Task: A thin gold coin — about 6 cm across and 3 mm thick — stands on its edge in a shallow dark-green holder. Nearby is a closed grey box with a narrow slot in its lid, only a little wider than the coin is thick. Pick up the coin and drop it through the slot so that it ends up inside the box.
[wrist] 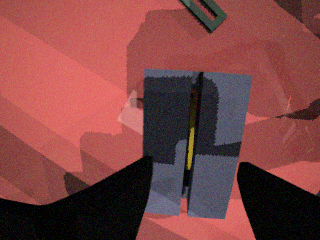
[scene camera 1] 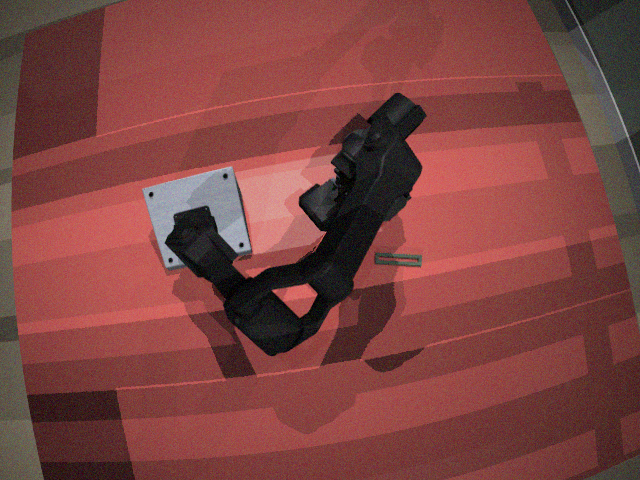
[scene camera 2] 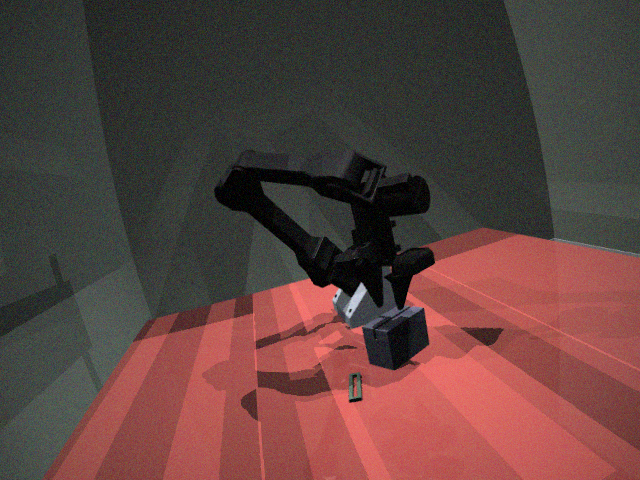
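My gripper [scene camera 1: 354, 195], visible. Gripper [scene camera 2: 390, 308], likewise. Wrist view, gripper [wrist: 195, 167].
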